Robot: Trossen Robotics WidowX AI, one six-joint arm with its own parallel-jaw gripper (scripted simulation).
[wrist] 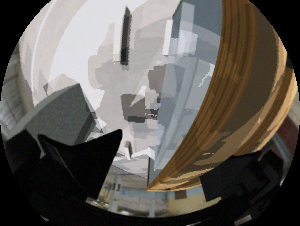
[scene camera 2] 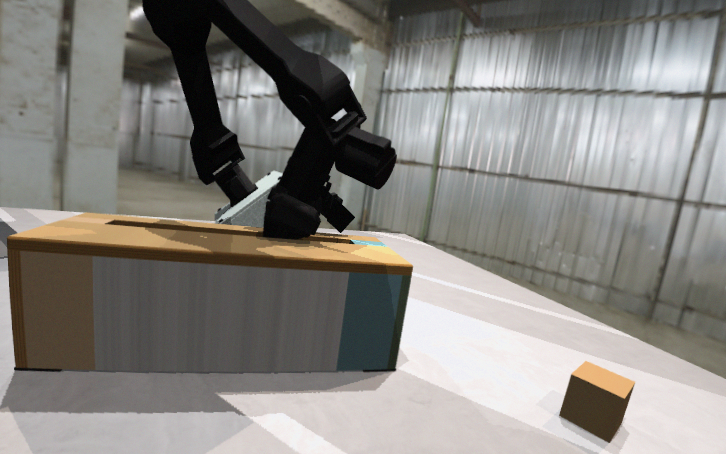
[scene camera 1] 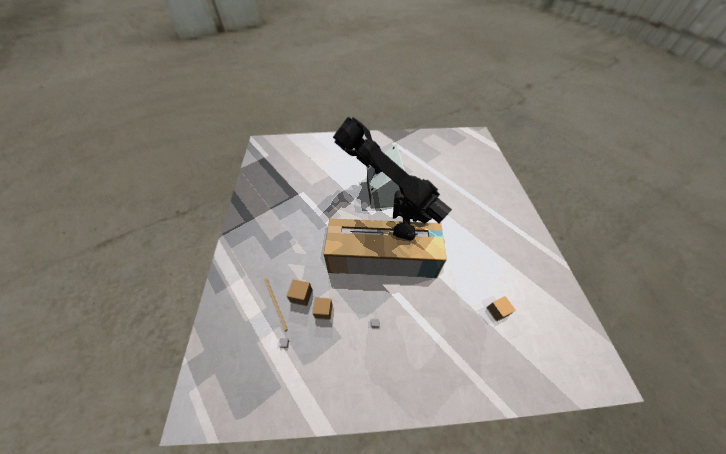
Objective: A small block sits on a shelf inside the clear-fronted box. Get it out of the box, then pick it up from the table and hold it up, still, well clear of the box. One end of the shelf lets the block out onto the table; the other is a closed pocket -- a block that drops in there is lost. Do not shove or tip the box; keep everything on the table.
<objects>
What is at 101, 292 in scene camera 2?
A long box.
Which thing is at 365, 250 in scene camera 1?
A long box.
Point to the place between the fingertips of my gripper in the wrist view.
157, 137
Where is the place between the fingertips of my gripper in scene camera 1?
393, 227
</objects>
